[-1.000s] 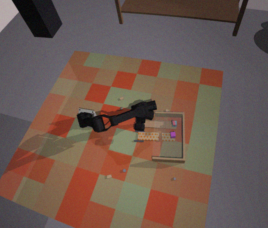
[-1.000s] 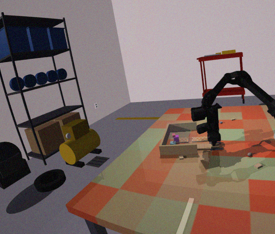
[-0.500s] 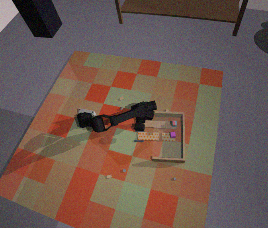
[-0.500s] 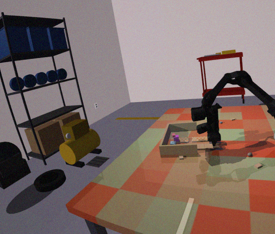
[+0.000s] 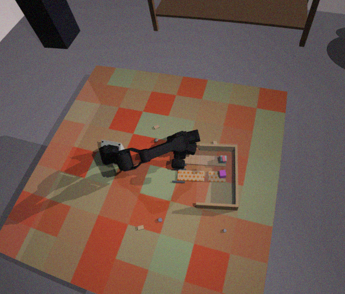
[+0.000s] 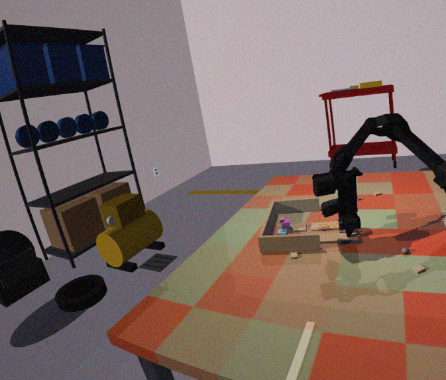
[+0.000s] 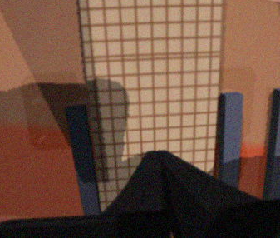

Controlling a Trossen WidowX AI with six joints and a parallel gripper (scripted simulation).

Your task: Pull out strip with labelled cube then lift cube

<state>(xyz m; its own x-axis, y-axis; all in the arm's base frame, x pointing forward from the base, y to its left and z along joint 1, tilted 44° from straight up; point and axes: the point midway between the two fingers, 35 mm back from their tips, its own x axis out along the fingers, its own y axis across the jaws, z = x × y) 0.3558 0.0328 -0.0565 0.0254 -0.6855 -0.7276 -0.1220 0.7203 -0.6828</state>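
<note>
Now: gripper tip 10 cm short of the checked strip and 1 cm to the right of it. Round my gripper tip: wood block 39 cm to the right, 10 cm behind; then orange-dotted strip 8 cm to the right, 7 cm ahead.
</note>
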